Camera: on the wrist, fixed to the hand. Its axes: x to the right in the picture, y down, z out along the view.
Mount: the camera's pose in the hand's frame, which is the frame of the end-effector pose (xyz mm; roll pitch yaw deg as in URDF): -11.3 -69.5 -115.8 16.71 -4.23 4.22
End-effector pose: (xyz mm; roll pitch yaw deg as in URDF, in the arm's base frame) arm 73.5 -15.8 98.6 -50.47 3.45 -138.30
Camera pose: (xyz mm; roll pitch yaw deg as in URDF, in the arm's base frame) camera -6.0 92.2 79.2 -33.22 3.98 -132.34
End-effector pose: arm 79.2 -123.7 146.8 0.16 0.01 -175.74
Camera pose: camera 85.4 -53.9 30.8 16.87 -4.23 -171.53
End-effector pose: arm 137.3 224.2 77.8 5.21 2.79 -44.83
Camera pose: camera 83.7 194.7 -43.1 22.11 -1.81 -41.02
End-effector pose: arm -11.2 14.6 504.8 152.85 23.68 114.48
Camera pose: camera -123.2 -16.3 574.7 167.10 25.40 108.19
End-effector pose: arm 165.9 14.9 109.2 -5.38 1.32 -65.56
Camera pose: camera 87.3 -5.7 0.7 11.44 -2.50 -60.97
